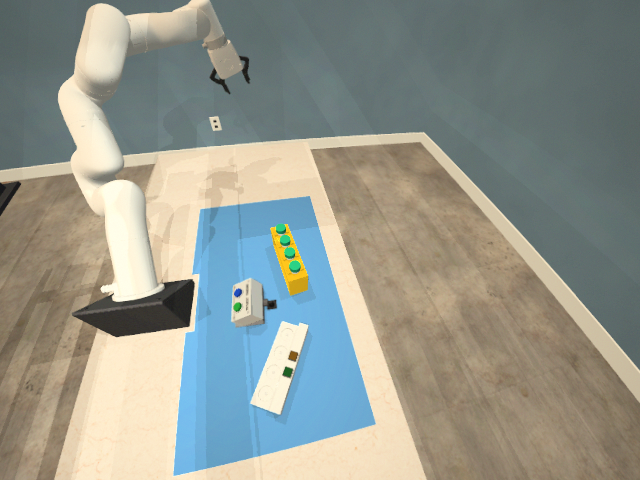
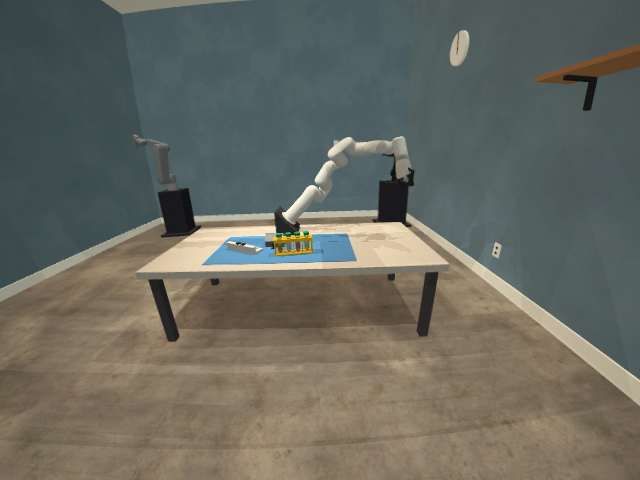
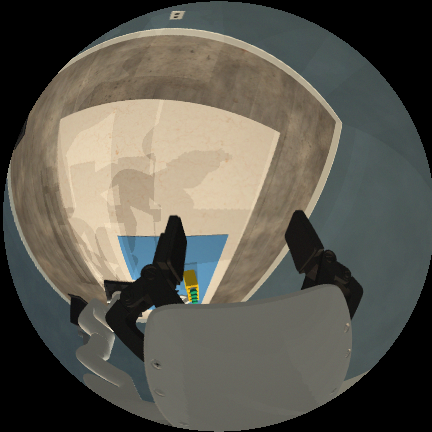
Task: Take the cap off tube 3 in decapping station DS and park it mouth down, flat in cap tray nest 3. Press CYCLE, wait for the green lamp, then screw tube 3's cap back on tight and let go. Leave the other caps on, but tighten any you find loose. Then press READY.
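Places are measured from the arm's base along level axes (x left, y back, z up), in millimetres.
Pixels of known places: gripper, between the fingertips: (image 1: pixel 238 87) (image 2: pixel 406 187) (image 3: pixel 238 225); arm's base, origin of its link: (image 1: pixel 140 293) (image 2: pixel 288 218).
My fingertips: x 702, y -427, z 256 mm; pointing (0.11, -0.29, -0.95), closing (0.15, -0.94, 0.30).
Note:
For each thing: its top centre in the pictures, then the offset to it from my fingertips. "spot": a spot on its surface instead. Level surfaces: height alone.
- yellow rack, centre of its top: (image 1: pixel 287 248) (image 3: pixel 193 294) (image 2: pixel 292 235) dy -12, dx -686, dz -246 mm
- white cap tray, centre of its top: (image 1: pixel 280 360) (image 2: pixel 243 241) dy +94, dx -987, dz -296 mm
- brown square, a spot on its surface: (image 1: pixel 293 355) spot: dy +59, dx -987, dz -296 mm
- dark green square, a spot on its surface: (image 1: pixel 287 372) spot: dy +84, dx -1021, dz -296 mm
- grey box, centre of its top: (image 1: pixel 244 295) (image 2: pixel 274 232) dy +146, dx -796, dz -265 mm
- blue button, centre of its top: (image 1: pixel 237 291) dy +164, dx -770, dz -274 mm
- green button, centre of its top: (image 1: pixel 237 305) dy +172, dx -815, dz -274 mm
- blue mat, height of its surface: dz -349 mm
- pale table, height of its surface: dz -352 mm
- small black part, a spot on its surface: (image 1: pixel 271 304) spot: dy +80, dx -812, dz -338 mm
A yellow rack (image 1: pixel 298 284) (image 2: pixel 293 253) (image 3: pixel 190 277) holds several upright tubes, each with a green cap (image 1: pixel 289 252) on top. Tube numbers and any looseness are too small to tell. The white cap tray (image 1: pixel 300 334) (image 2: pixel 251 250) has round nests with no caps seen in them, and a brown square (image 1: pixel 293 355) and a dark green square (image 1: pixel 287 372) on it. A grey box (image 1: pixel 250 310) has a blue button (image 1: pixel 237 292) and a green button (image 1: pixel 237 306); its labels are unreadable. My gripper (image 1: pixel 238 87) (image 2: pixel 403 181) (image 3: pixel 238 225) is open and empty, high up and far from the rack.
A blue mat (image 1: pixel 217 428) lies under the rack, box and tray on the pale table (image 1: pixel 118 413) (image 2: pixel 413 253). A small black part (image 1: pixel 271 304) sticks out from the box towards the rack. The arm's black base (image 1: pixel 139 315) stands beside the mat. Walls surround the table.

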